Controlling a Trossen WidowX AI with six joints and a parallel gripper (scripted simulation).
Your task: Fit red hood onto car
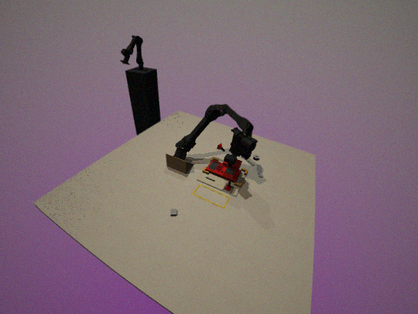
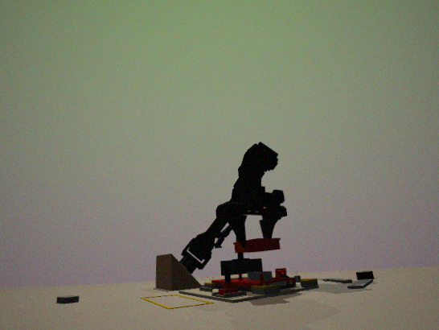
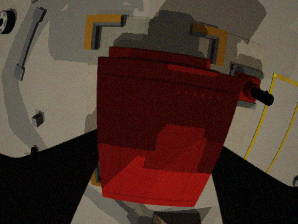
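Now: gripper tip 80 mm above the grey engine block and 10 mm to the right of it. From my gripper tip the other things lie so: red hood: 10 mm above.
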